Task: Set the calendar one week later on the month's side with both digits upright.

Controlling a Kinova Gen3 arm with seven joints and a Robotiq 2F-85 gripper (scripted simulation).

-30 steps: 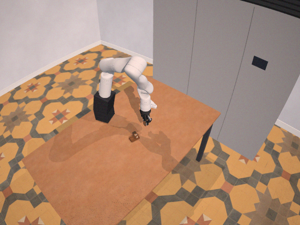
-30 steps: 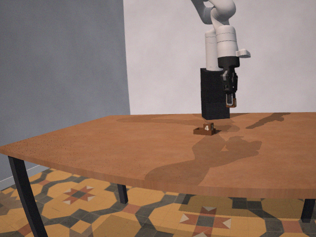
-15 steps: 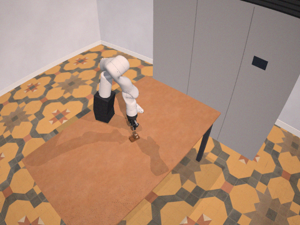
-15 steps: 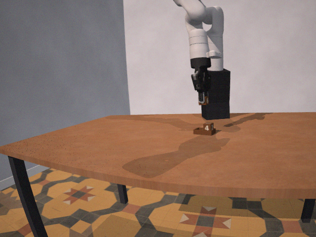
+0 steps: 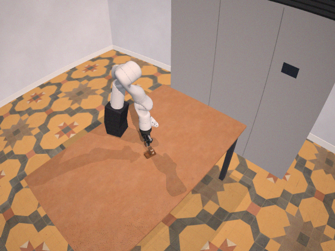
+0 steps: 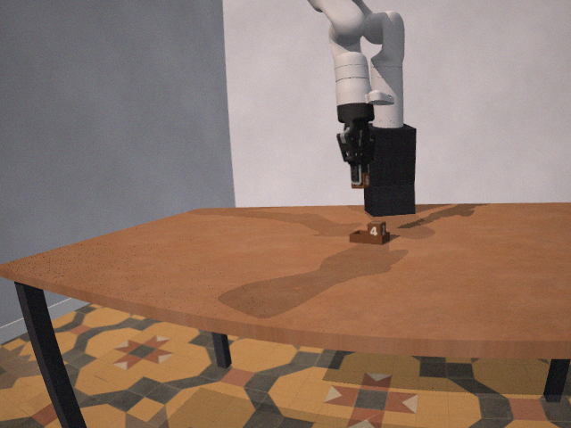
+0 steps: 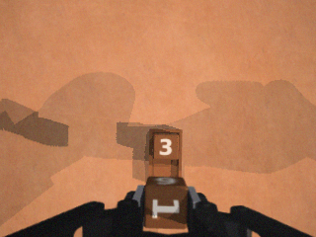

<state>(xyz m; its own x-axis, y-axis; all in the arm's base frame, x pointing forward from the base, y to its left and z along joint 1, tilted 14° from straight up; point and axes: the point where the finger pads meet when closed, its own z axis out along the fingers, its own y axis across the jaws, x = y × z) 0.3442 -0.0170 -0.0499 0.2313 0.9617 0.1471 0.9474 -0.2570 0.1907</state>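
Now: the brown tray 20 mm to the left of my hand and 130 mm below it.
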